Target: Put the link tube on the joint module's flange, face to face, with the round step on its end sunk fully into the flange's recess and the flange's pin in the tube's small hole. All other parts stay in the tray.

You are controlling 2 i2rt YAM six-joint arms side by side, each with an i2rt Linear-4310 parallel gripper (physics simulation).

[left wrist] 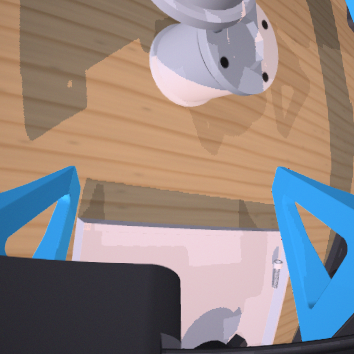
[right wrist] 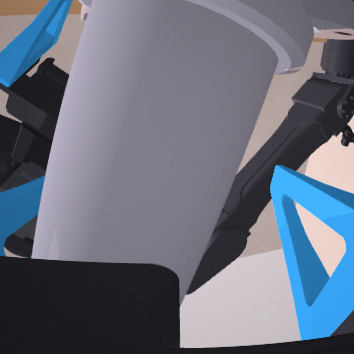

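A large light-grey link tube slants through the right wrist view, with its wider collar at the top. My right gripper is open, its fingers apart on either side of the tube's lower part. In the left wrist view the pale, rounded joint module stands on the wood, with dark holes in its angled end and a wide round grey rim above it. My left gripper is open and empty, below the module in that view. The recess, the pin and the tube's end face are hidden.
A pale tray lies low in the left wrist view, with a small screw near its right side. A blue fingertip shows at that view's top right corner. In the right wrist view, dark arm parts stand behind the tube on both sides.
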